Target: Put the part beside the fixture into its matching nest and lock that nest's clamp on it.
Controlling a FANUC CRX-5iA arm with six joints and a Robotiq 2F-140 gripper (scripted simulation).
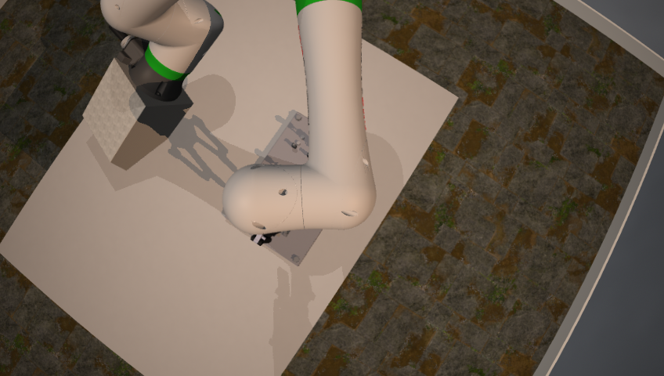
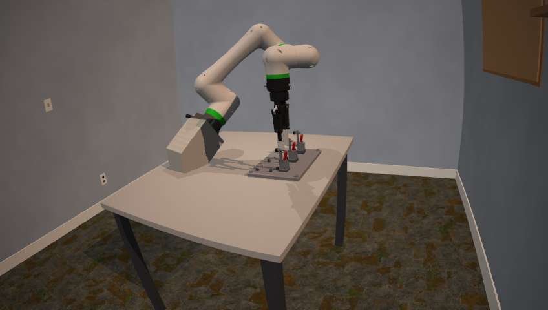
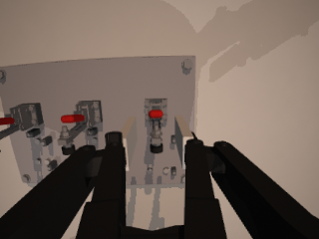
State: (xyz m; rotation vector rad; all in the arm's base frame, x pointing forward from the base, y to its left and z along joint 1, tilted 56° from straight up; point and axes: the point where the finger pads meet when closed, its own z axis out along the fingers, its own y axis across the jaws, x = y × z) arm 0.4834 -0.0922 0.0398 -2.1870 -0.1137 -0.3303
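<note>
The part is 36 cm to the left of my hand, 16 cm behind it and 15 cm below it. Also, from my hand: grey fixture plate: 15 cm below, 10 cm to the left, 6 cm behind.
</note>
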